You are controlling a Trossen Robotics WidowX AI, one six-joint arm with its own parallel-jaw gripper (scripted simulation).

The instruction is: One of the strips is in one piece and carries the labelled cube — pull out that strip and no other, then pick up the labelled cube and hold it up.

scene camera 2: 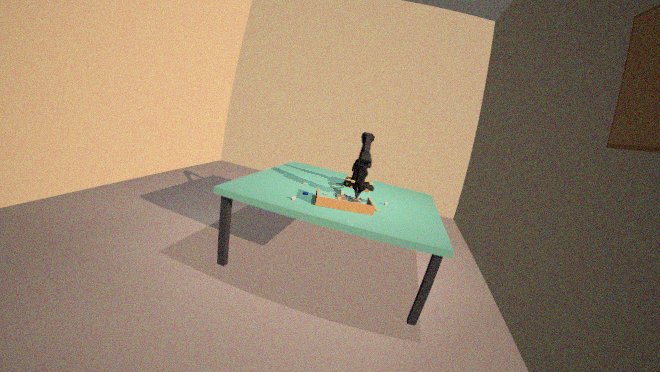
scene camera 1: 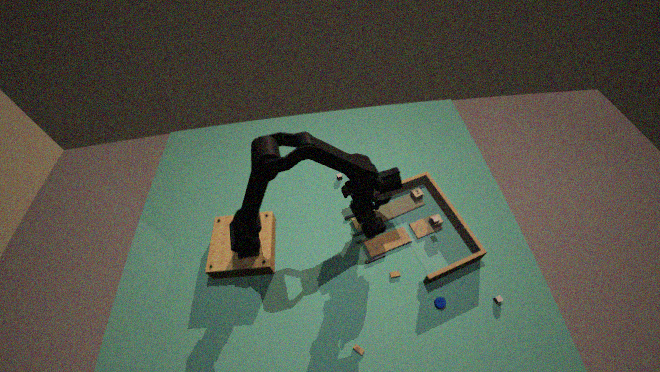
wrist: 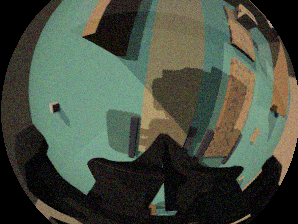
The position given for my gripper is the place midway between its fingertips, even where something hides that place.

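There is a strip [wrist: 173, 77] that I can see, and I find my own gripper [scene camera 1: 362, 221] in view as well. The wrist also gives me a look at my gripper [wrist: 162, 136].
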